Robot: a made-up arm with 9 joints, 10 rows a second.
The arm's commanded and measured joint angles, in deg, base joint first. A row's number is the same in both.
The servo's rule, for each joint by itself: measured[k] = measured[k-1] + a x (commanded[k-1-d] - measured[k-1]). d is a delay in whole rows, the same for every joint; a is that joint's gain. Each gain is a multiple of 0.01, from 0.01 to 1. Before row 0 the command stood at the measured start. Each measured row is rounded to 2 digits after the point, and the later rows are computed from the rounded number. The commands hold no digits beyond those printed.
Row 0, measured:
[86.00 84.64 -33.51 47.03 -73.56 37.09 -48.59 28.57 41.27]
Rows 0 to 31, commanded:
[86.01 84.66 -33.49 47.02 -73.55 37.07 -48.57 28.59 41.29]
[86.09 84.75 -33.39 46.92 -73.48 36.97 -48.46 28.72 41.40]
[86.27 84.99 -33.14 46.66 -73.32 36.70 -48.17 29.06 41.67]
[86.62 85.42 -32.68 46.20 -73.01 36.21 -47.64 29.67 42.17]
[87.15 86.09 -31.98 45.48 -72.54 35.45 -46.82 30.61 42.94]
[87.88 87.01 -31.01 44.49 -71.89 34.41 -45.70 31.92 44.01]
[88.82 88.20 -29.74 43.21 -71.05 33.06 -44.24 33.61 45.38]
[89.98 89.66 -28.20 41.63 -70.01 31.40 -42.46 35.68 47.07]
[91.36 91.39 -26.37 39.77 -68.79 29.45 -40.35 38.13 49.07]
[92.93 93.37 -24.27 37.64 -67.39 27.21 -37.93 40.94 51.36]
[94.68 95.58 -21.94 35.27 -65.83 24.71 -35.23 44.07 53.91]
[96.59 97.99 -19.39 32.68 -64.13 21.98 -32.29 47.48 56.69]
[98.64 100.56 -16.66 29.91 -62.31 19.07 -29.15 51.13 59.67]
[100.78 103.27 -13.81 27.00 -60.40 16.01 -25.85 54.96 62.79]
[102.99 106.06 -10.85 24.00 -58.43 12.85 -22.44 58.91 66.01]
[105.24 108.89 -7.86 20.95 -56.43 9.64 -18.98 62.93 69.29]
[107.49 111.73 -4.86 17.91 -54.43 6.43 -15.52 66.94 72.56]
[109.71 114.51 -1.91 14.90 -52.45 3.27 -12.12 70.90 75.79]
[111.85 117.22 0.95 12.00 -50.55 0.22 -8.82 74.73 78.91]
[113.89 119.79 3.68 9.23 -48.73 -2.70 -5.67 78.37 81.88]
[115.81 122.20 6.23 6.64 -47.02 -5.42 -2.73 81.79 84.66]
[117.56 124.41 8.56 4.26 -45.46 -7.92 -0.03 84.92 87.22]
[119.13 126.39 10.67 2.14 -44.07 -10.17 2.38 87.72 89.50]
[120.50 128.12 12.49 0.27 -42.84 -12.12 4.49 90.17 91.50]
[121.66 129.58 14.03 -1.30 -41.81 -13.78 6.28 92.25 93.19]
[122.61 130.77 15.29 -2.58 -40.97 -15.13 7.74 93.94 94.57]
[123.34 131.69 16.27 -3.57 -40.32 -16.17 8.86 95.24 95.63]
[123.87 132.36 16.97 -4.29 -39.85 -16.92 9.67 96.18 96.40]
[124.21 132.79 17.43 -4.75 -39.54 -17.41 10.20 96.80 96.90]
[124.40 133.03 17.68 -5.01 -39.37 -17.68 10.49 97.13 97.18]
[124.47 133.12 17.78 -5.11 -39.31 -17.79 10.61 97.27 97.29]
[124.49 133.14 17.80 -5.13 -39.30 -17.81 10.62 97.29 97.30]
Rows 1 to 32, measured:
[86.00 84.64 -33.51 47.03 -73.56 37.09 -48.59 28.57 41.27]
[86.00 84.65 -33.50 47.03 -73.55 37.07 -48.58 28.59 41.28]
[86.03 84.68 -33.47 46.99 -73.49 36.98 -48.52 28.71 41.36]
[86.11 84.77 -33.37 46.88 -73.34 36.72 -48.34 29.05 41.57]
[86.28 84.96 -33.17 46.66 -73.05 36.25 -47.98 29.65 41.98]
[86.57 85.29 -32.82 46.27 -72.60 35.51 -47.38 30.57 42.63]
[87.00 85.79 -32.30 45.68 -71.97 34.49 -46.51 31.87 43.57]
[87.60 86.49 -31.56 44.86 -71.15 33.16 -45.33 33.54 44.80]
[88.39 87.41 -30.59 43.79 -70.14 31.52 -43.84 35.59 46.34]
[89.37 88.56 -29.37 42.46 -68.94 29.59 -42.03 38.03 48.20]
[90.54 89.95 -27.89 40.87 -67.56 27.38 -39.90 40.82 50.35]
[91.91 91.58 -26.16 39.02 -66.02 24.90 -37.47 43.94 52.77]
[93.45 93.44 -24.20 36.93 -64.34 22.18 -34.78 47.34 55.44]
[95.16 95.50 -22.01 34.61 -62.53 19.29 -31.85 50.98 58.32]
[97.01 97.75 -19.63 32.10 -60.63 16.24 -28.73 54.80 61.36]
[98.98 100.16 -17.08 29.43 -58.67 13.09 -25.46 58.75 64.52]
[101.05 102.69 -14.41 26.63 -56.68 9.88 -22.09 62.76 67.76]
[103.18 105.31 -11.64 23.75 -54.68 6.67 -18.67 66.77 71.02]
[105.33 107.98 -8.82 20.83 -52.70 3.51 -15.26 70.73 74.26]
[107.48 110.66 -5.99 17.92 -50.79 0.45 -11.91 74.57 77.42]
[109.60 113.31 -3.19 15.05 -48.96 -2.48 -8.67 78.22 80.45]
[111.65 115.89 -0.46 12.27 -47.23 -5.21 -5.58 81.65 83.31]
[113.60 118.36 2.16 9.63 -45.65 -7.73 -2.69 84.79 85.97]
[115.42 120.69 4.63 7.16 -44.24 -10.00 -0.05 87.60 88.37]
[117.10 122.84 6.91 4.89 -42.99 -11.97 2.31 90.07 90.50]
[118.60 124.79 8.97 2.85 -41.94 -13.65 4.37 92.16 92.33]
[119.92 126.52 10.80 1.06 -41.08 -15.03 6.12 93.87 93.85]
[121.05 128.02 12.39 -0.47 -40.40 -16.09 7.54 95.19 95.06]
[121.98 129.28 13.72 -1.73 -39.91 -16.86 8.65 96.14 95.97]
[122.72 130.30 14.80 -2.73 -39.58 -17.37 9.46 96.77 96.60]
[123.27 131.09 15.64 -3.48 -39.39 -17.66 10.00 97.12 96.99]
[123.67 131.68 16.26 -4.02 -39.32 -17.78 10.32 97.26 97.19]
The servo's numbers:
d 1
a 0.33 0.29 0.29 0.33 0.89 0.93 0.52 0.96 0.68

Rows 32 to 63, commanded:
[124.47 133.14 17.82 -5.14 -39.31 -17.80 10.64 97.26 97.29]
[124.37 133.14 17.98 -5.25 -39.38 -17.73 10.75 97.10 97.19]
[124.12 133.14 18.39 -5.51 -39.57 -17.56 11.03 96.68 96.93]
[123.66 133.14 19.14 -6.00 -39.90 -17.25 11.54 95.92 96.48]
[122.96 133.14 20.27 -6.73 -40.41 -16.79 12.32 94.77 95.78]
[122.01 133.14 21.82 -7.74 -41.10 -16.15 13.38 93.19 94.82]
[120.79 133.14 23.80 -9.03 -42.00 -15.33 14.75 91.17 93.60]
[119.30 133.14 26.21 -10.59 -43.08 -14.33 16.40 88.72 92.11]
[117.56 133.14 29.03 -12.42 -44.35 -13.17 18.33 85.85 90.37]
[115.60 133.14 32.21 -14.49 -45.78 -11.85 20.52 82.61 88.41]
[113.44 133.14 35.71 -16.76 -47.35 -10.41 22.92 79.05 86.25]
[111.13 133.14 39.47 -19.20 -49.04 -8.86 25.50 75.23 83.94]
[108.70 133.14 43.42 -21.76 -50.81 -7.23 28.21 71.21 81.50]
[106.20 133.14 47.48 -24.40 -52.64 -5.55 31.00 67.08 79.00]
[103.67 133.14 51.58 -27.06 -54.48 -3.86 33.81 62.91 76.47]
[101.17 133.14 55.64 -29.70 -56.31 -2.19 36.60 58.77 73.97]
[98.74 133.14 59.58 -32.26 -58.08 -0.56 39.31 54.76 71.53]
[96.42 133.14 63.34 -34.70 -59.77 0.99 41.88 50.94 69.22]
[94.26 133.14 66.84 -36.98 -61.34 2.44 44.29 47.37 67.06]
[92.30 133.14 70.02 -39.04 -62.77 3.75 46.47 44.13 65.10]
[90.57 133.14 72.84 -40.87 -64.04 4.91 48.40 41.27 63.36]
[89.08 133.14 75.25 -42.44 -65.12 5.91 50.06 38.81 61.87]
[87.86 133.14 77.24 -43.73 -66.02 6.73 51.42 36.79 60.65]
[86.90 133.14 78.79 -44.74 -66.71 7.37 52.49 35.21 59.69]
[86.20 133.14 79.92 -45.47 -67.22 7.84 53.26 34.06 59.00]
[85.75 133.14 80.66 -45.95 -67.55 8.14 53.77 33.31 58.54]
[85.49 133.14 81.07 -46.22 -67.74 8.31 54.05 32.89 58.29]
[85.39 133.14 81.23 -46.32 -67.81 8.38 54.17 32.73 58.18]
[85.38 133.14 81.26 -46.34 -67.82 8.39 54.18 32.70 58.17]
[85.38 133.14 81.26 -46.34 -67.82 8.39 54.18 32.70 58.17]
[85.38 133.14 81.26 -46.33 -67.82 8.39 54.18 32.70 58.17]
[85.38 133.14 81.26 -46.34 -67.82 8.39 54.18 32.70 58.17]
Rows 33 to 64, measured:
[123.94 132.10 16.71 -4.39 -39.30 -17.81 10.48 97.29 97.26]
[124.11 132.40 17.03 -4.64 -39.31 -17.80 10.56 97.26 97.28]
[124.20 132.61 17.31 -4.84 -39.37 -17.73 10.66 97.11 97.22]
[124.17 132.76 17.62 -5.06 -39.55 -17.57 10.85 96.70 97.02]
[124.00 132.87 18.06 -5.37 -39.86 -17.27 11.21 95.95 96.65]
[123.66 132.95 18.70 -5.82 -40.35 -16.82 11.79 94.82 96.06]
[123.12 133.01 19.60 -6.45 -41.02 -16.20 12.62 93.26 95.22]
[122.35 133.05 20.82 -7.30 -41.89 -15.39 13.73 91.25 94.12]
[121.34 133.08 22.38 -8.39 -42.95 -14.40 15.12 88.82 92.75]
[120.09 133.10 24.31 -9.72 -44.20 -13.26 16.79 85.97 91.13]
[118.61 133.11 26.60 -11.29 -45.61 -11.95 18.73 82.74 89.28]
[116.90 133.12 29.24 -13.10 -47.16 -10.52 20.91 79.20 87.22]
[115.00 133.13 32.21 -15.11 -48.83 -8.98 23.30 75.39 84.99]
[112.92 133.13 35.46 -17.30 -50.59 -7.35 25.85 71.38 82.62]
[110.70 133.13 38.95 -19.64 -52.41 -5.68 28.53 67.25 80.16]
[108.38 133.13 42.61 -22.09 -54.25 -3.99 31.28 63.08 77.65]
[106.00 133.13 46.39 -24.60 -56.08 -2.32 34.05 58.94 75.15]
[103.60 133.13 50.22 -27.13 -57.86 -0.68 36.79 54.93 72.69]
[101.23 133.13 54.02 -29.63 -59.56 0.87 39.44 51.10 70.33]
[98.93 133.13 57.74 -32.06 -61.14 2.33 41.96 47.52 68.11]
[96.74 133.13 61.30 -34.36 -62.59 3.65 44.31 44.27 66.06]
[94.70 133.13 64.65 -36.51 -63.88 4.82 46.44 41.39 64.22]
[92.85 133.13 67.72 -38.47 -64.98 5.83 48.32 38.91 62.62]
[91.20 133.13 70.48 -40.21 -65.91 6.67 49.93 36.87 61.28]
[89.78 133.13 72.89 -41.70 -66.62 7.32 51.26 35.28 60.20]
[88.60 133.13 74.93 -42.94 -67.15 7.80 52.30 34.11 59.38]
[87.66 133.13 76.59 -43.93 -67.51 8.12 53.06 33.34 58.81]
[86.94 133.13 77.89 -44.69 -67.71 8.30 53.57 32.91 58.46]
[86.43 133.13 78.86 -45.23 -67.80 8.37 53.88 32.74 58.27]
[86.08 133.13 79.56 -45.60 -67.82 8.39 54.04 32.70 58.20]
[85.85 133.13 80.05 -45.84 -67.82 8.39 54.11 32.70 58.18]
[85.69 133.13 80.40 -46.00 -67.82 8.39 54.15 32.70 58.17]

